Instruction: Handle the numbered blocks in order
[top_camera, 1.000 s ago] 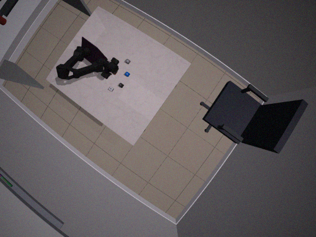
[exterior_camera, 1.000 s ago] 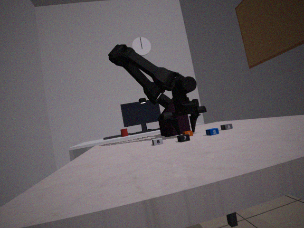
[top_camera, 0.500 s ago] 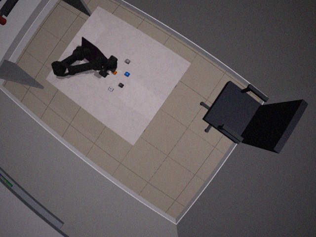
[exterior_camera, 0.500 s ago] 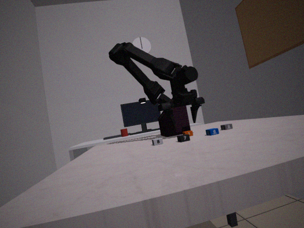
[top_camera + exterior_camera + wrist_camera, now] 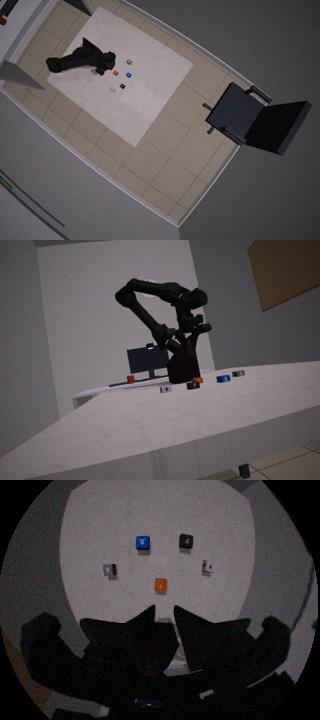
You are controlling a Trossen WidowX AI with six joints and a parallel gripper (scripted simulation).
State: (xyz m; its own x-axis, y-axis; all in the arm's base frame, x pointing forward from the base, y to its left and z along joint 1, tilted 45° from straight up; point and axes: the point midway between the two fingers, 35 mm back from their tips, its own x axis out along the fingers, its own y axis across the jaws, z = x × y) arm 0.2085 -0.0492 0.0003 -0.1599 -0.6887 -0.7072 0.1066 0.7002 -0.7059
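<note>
Right now my gripper tip is 13 cm short of the blue block, 4 cm to the right of it and 11 cm above it. The rest, counted from my gripper tip: light grey block: 6 cm ahead, 15 cm to the right, 11 cm below; then black block: 13 cm ahead, 8 cm to the right, 11 cm below; then orange block: 1 cm ahead, 11 cm below.
</note>
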